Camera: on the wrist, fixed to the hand. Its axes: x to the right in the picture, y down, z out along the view.
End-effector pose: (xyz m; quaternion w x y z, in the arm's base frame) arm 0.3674 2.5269 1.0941 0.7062 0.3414 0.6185 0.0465
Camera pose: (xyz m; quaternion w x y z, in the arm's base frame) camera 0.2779 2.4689 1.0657 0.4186 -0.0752 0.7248 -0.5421
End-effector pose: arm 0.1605 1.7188 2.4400 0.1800 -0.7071 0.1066 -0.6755
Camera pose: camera 0.0944 1.8059 2.4548 0.2308 0.4849 0.5224 0.6624
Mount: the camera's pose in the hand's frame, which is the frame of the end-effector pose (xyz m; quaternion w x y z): -0.0250 -0.0915 -0.0564 0.6930 0.1730 0.0714 -0.6962
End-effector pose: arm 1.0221 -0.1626 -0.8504 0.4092 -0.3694 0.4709 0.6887
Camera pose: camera 1.1223 -0.2014 -0.8757 0.7934 -0.5622 0.2175 0.0845
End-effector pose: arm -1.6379 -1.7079 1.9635 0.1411 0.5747 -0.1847 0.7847
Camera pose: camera -1.6387 -1.6010 1.9360 0.5578 0.4952 0.4179 0.5185
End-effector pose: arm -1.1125 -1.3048 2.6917 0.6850 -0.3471 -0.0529 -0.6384
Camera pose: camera -1.2213 -1.3094 2.6736 0.0941 -0.0396 -0.3398 -0.9349
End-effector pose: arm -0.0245 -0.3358 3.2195 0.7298 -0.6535 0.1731 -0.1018
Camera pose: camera -0.0621 -0.3897 3.3081 0.5356 -0.4399 -0.3005 -0.6553
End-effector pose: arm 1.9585 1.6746 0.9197 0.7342 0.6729 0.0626 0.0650
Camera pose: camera 1.9248 1.7175 0.8238 0.4332 0.5451 0.5755 -0.4289
